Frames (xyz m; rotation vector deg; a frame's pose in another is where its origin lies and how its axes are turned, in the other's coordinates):
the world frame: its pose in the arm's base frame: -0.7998 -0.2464 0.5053 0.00 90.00 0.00
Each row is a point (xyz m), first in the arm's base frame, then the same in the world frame.
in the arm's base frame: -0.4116 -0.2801 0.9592
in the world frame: -0.4539 -0.0337 0.3882
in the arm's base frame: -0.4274 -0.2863 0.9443
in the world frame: -0.4390 -0.0399 0.3724
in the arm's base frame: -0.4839 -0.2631 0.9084
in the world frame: -0.4031 -0.0167 0.3159
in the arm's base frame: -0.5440 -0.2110 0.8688
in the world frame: -0.3635 0.0354 0.2558
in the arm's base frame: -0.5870 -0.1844 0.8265
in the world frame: -0.3212 0.0620 0.2128
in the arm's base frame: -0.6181 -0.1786 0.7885
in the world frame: -0.2832 0.0678 0.1817
